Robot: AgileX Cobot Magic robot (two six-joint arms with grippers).
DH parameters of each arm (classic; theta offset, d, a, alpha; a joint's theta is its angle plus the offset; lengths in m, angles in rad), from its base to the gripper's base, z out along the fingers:
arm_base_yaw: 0 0.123 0 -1.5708
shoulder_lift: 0.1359 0 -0.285 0
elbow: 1.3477 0 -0.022 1.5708
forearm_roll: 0 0.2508 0 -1.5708
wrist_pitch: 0 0 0.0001 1.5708
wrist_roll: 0 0.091 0 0
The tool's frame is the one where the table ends.
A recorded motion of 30 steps. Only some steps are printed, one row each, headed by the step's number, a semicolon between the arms.
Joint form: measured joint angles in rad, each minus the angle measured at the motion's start. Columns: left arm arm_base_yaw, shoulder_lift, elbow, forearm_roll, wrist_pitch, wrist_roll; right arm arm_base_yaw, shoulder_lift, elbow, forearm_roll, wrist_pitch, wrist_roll.
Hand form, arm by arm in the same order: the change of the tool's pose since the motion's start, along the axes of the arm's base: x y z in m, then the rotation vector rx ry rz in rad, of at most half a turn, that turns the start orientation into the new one. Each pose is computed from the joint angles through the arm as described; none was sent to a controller.
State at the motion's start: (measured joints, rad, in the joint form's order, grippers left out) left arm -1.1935 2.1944 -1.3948 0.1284 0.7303 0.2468; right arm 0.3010 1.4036 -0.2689 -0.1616 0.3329 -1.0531
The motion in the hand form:
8: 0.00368 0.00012 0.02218 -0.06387 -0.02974 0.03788; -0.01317 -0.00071 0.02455 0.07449 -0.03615 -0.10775
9: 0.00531 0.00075 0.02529 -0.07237 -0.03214 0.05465; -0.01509 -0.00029 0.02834 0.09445 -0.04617 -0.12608
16: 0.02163 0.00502 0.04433 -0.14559 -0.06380 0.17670; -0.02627 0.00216 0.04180 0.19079 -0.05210 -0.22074
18: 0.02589 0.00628 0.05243 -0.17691 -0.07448 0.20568; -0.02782 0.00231 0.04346 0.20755 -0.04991 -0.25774
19: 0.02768 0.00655 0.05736 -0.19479 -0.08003 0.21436; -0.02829 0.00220 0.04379 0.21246 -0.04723 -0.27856
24: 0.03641 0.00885 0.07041 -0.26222 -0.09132 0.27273; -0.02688 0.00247 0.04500 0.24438 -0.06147 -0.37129
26: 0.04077 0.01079 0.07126 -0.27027 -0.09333 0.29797; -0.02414 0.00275 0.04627 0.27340 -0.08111 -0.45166
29: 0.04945 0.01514 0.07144 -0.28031 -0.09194 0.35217; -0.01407 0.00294 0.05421 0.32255 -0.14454 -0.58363
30: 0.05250 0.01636 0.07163 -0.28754 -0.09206 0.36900; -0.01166 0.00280 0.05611 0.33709 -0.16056 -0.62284
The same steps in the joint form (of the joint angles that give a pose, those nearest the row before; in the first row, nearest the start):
8: 0.0064 -0.0560 0.0057 0.0163 -0.0162 -0.0443; 0.0000 -0.1884 0.0020 0.1231 0.1301 -0.0001
9: 0.0104 -0.0634 0.0057 0.0181 -0.0162 -0.0585; 0.0000 -0.2180 0.0020 0.1473 0.1439 -0.0001
16: 0.0466 -0.1053 0.0017 0.0510 -0.0389 -0.1705; 0.0000 -0.3348 0.0037 0.2668 0.2222 0.0124
18: 0.0565 -0.1239 0.0017 0.0583 -0.0507 -0.1966; 0.0000 -0.3499 0.0037 0.2774 0.2337 0.0441
19: 0.0606 -0.1345 0.0004 0.0598 -0.0568 -0.2031; 0.0000 -0.3533 0.0036 0.2774 0.2380 0.0658
24: 0.0828 -0.1632 0.0003 0.0607 -0.0909 -0.2468; 0.0000 -0.3588 0.0037 0.2774 0.2192 0.1623
26: 0.0938 -0.1648 0.0003 0.0644 -0.0955 -0.2648; 0.0000 -0.3588 0.0015 0.2706 0.1933 0.2512
29: 0.1168 -0.1647 0.0003 0.0664 -0.1003 -0.2995; 0.0000 -0.3588 -0.0254 0.2132 0.1482 0.4365
30: 0.1248 -0.1648 0.0004 0.0664 -0.1060 -0.3098; 0.0000 -0.3588 -0.0312 0.1940 0.1361 0.4938

